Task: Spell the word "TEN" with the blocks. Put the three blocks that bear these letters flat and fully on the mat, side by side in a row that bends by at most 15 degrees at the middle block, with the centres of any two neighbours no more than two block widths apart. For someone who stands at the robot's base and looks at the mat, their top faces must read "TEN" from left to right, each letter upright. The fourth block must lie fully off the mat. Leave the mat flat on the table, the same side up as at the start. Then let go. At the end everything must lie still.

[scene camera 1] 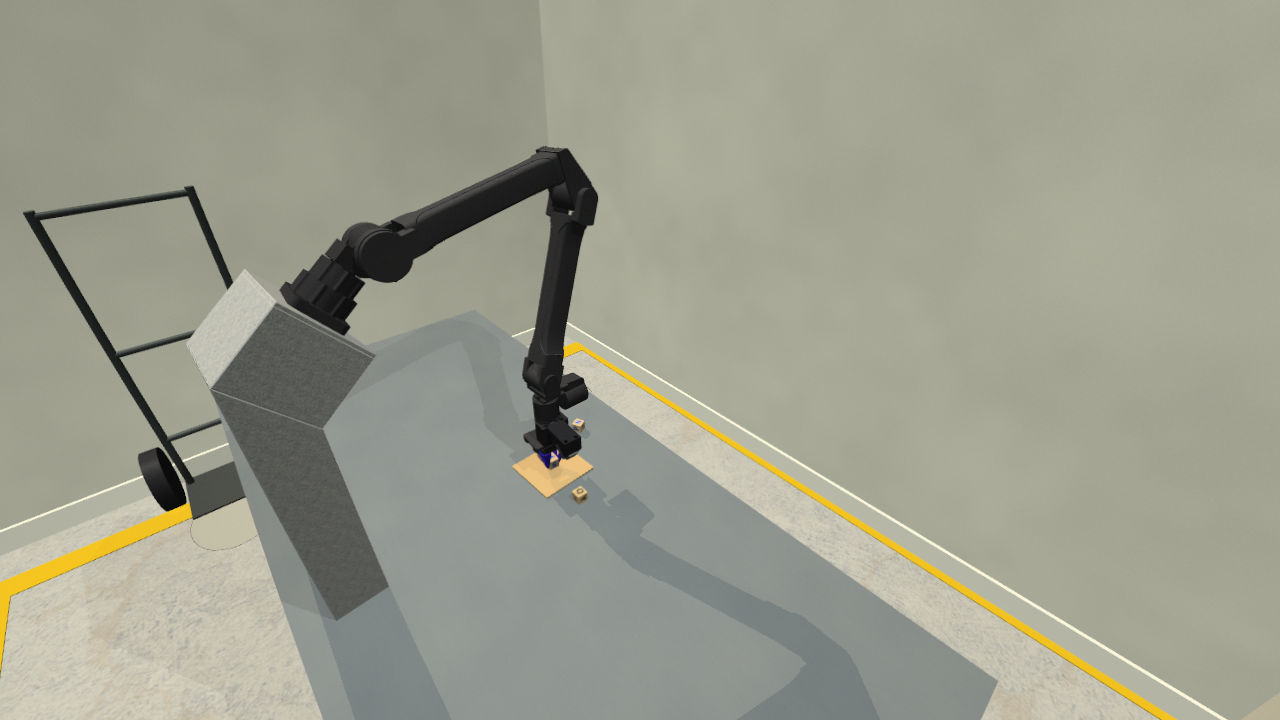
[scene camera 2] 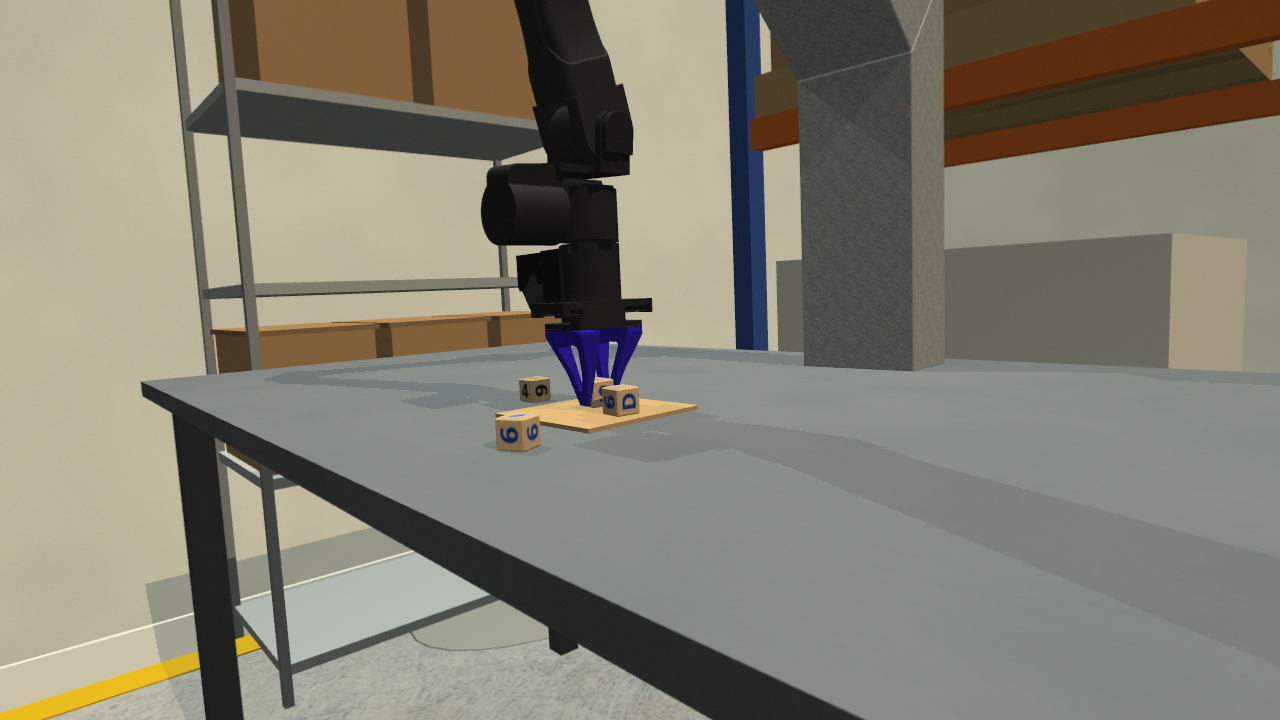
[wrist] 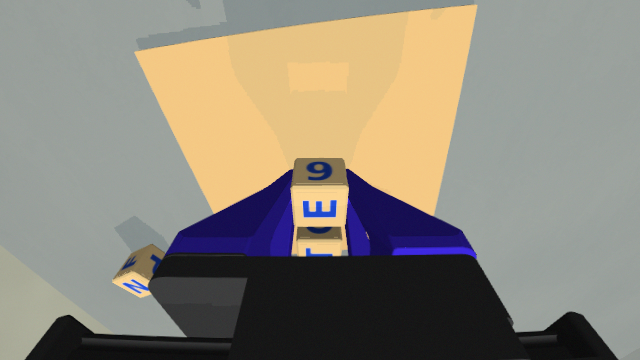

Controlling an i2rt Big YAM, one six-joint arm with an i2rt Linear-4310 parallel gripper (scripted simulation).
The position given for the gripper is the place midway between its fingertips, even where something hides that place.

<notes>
In view: the gripper (scene camera 2: 597,403), a block (scene camera 2: 518,432), a tan mat (scene camera 2: 569,415), a block (scene camera 2: 532,389), a block (scene camera 2: 620,400) and a block (wrist: 319,189).
The tan mat shows as well in scene camera 1 (scene camera 1: 548,482) and in the wrist view (wrist: 381,91). The gripper shows as well in the wrist view (wrist: 319,179).
</notes>
